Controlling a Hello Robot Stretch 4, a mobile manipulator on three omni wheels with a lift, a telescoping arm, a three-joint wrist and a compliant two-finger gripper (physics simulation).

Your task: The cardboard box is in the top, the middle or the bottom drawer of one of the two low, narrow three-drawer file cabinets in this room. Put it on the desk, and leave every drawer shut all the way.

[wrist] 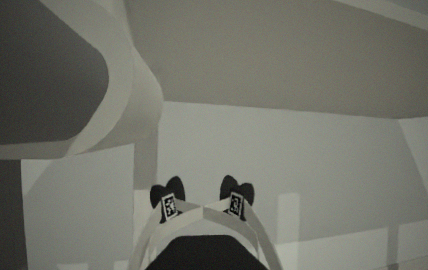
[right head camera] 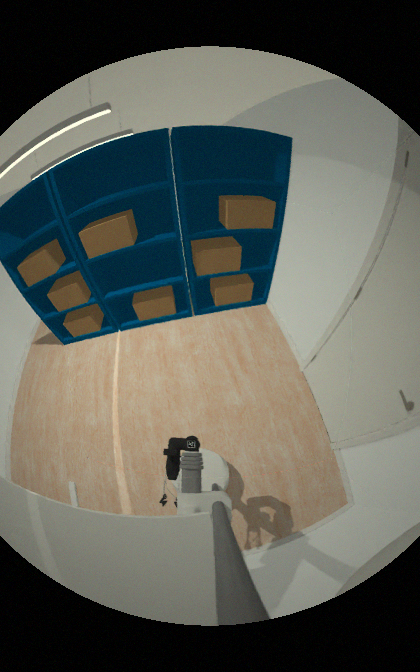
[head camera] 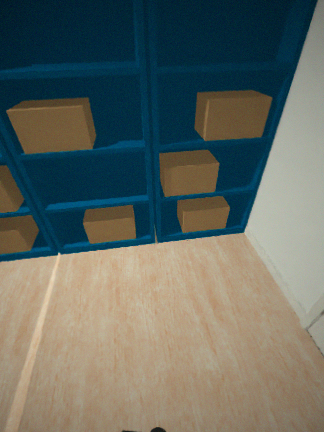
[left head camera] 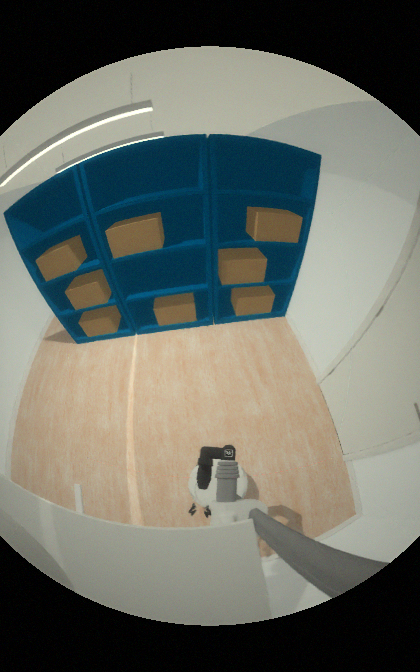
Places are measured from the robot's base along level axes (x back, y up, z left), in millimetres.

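Pixels of known places: gripper, between the fingertips: (wrist: 202, 190).
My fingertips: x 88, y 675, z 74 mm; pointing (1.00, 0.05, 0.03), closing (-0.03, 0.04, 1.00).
Behind a point stands the place of what it marks.
My gripper (left head camera: 200, 510) (right head camera: 169, 502) (wrist: 202, 190) @[x 88, y 675, z 74 mm] hangs low on the wrist, beside the desk edge. Its two dark fingertips stand apart with no object between them, so it is open. The desk (left head camera: 150, 565) (right head camera: 135, 565) shows as a broad pale grey top at the bottom of both side head views. In the wrist view a large beige-grey surface, which looks like the desk's underside (wrist: 280, 55), spans the top. The two file cabinets and their drawers do not show in these views. Whether the task's cardboard box is among the boxes in view cannot be told.
Blue shelving (head camera: 150, 125) @[x -1811, y 1046, z 130 mm] (left head camera: 210, 225) (right head camera: 182, 250) with several cardboard boxes stands against the far wall. A white wall runs along the right, with a door (left head camera: 385, 360) (right head camera: 370, 370) in the side head views. A pale leg (left head camera: 78, 497) (right head camera: 73, 494) stands at the desk's left.
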